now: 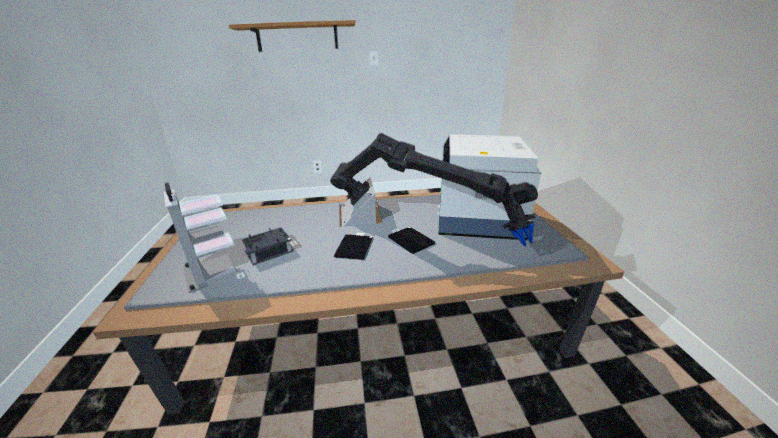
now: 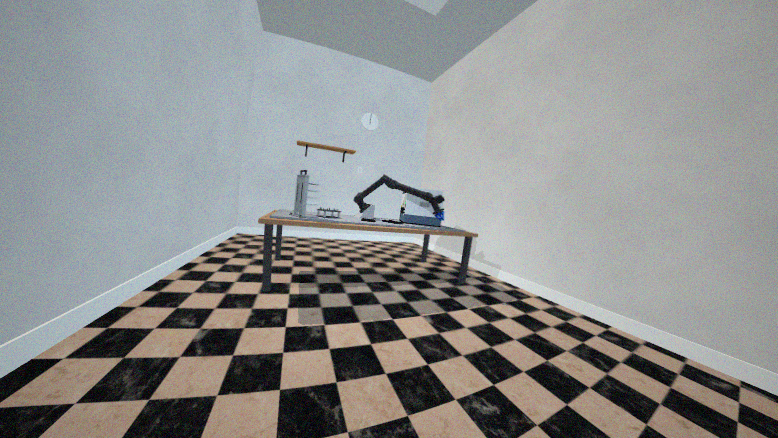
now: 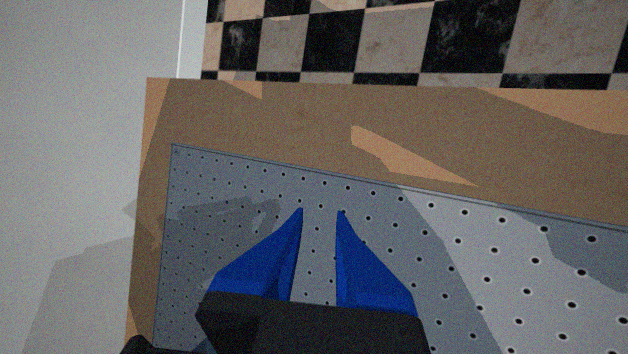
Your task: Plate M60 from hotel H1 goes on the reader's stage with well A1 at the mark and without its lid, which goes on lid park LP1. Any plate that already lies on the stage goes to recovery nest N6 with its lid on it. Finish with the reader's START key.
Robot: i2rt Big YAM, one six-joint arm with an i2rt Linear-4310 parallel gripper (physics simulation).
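Places are measured from the arm's base along level axes (x ahead, y left, z up), in centimetres.
Pixels of known places: gripper, fingertip midpoint: [image 1: 528,244] [image 2: 442,220] [image 3: 319,215]; arm's base, link origin: [image 1: 360,193] [image 2: 365,208].
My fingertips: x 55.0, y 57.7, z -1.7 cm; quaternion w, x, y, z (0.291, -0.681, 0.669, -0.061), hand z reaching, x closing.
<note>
For each thing: its middle in the pictures, then the offset to it from my fingertips. "spot": a spot on its surface instead. Level surfaces: height alone.
- grey perforated board, surface height: dz -7.3 cm
- white reader, body centre: [image 1: 482,183] [image 2: 420,206] dy -3.9, dx -36.3, dz +10.3 cm
- reader's dark base, surface spot: [image 1: 473,226] spot: dy -13.0, dx -20.7, dz -2.3 cm
- Hotel H1, body centre: [image 1: 195,230] [image 2: 305,193] dy -118.1, dx -13.7, dz +10.2 cm
- dark plate, body centre: [image 1: 267,243] [image 2: 328,212] dy -97.8, dx -24.0, dz -3.6 cm
My gripper [image 1: 523,237] [image 2: 439,215] [image 3: 319,215] has blue fingers that stand close together with a narrow gap and nothing between them. It hangs low over the grey perforated board [image 3: 483,264] at the front right corner of the white reader [image 1: 489,185] [image 2: 418,209]. The reader's dark base [image 1: 473,226] is just to the gripper's left. Hotel H1 [image 1: 176,217] [image 2: 300,193] stands at the table's far left with pink-topped plates [image 1: 205,217] on its shelves. A dark plate [image 1: 266,243] sits to the right of the hotel. The START key does not show.
Two flat black pads [image 1: 352,246] [image 1: 411,239] lie mid-table before the arm's base. The wooden table edge [image 3: 307,123] and the right wall are close beyond the gripper. A wall shelf [image 1: 292,24] hangs high at the back.
</note>
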